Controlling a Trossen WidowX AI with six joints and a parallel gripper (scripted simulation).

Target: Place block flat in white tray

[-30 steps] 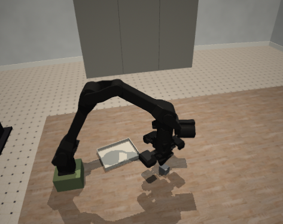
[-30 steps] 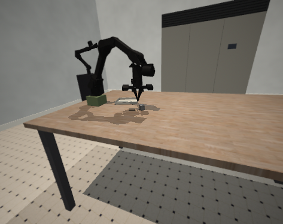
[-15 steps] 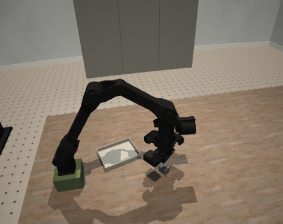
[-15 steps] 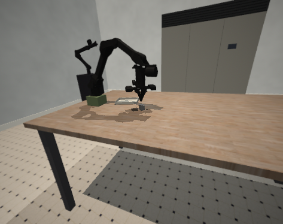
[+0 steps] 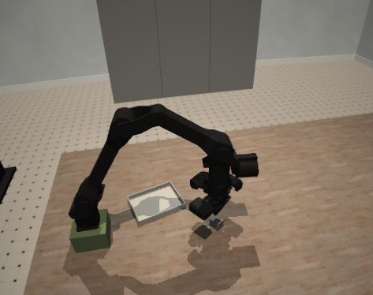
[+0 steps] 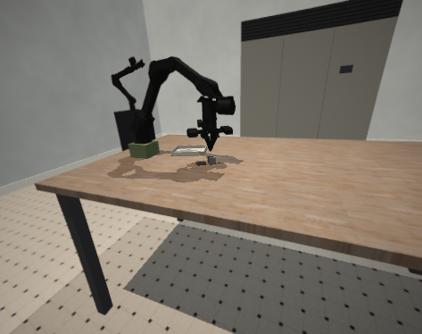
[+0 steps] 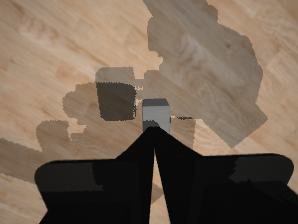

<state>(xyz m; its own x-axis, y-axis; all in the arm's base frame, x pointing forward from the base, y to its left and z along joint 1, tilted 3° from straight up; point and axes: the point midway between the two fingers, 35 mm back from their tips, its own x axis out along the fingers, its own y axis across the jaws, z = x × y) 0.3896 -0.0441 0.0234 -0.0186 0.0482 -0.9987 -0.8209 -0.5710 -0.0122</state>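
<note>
Now: the grey block 70 mm below my hand. From my hand the other things lie so: white tray: 170 mm behind, 140 mm to the left, 80 mm below.
</note>
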